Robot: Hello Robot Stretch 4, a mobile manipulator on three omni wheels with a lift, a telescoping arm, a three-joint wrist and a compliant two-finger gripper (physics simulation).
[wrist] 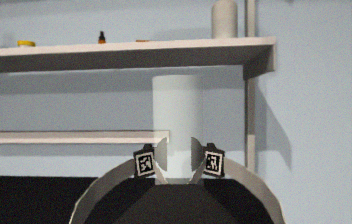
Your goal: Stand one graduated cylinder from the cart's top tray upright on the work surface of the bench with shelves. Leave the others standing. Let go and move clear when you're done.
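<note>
A pale, translucent graduated cylinder stands upright in the middle of the wrist view. My gripper is shut on it, with one round fingertip pad at each side of its lower part. The bench with shelves is in front: its dark work surface spans the lower left and reaches behind the fingers. Whether the cylinder's base touches that surface cannot be told. The cart and the other cylinders do not show in this view.
An upper shelf crosses above the cylinder, bearing a pale bottle, a small dark-capped bottle and a yellow-lidded jar. A thin lower ledge ends behind the cylinder. An upright post stands to the right.
</note>
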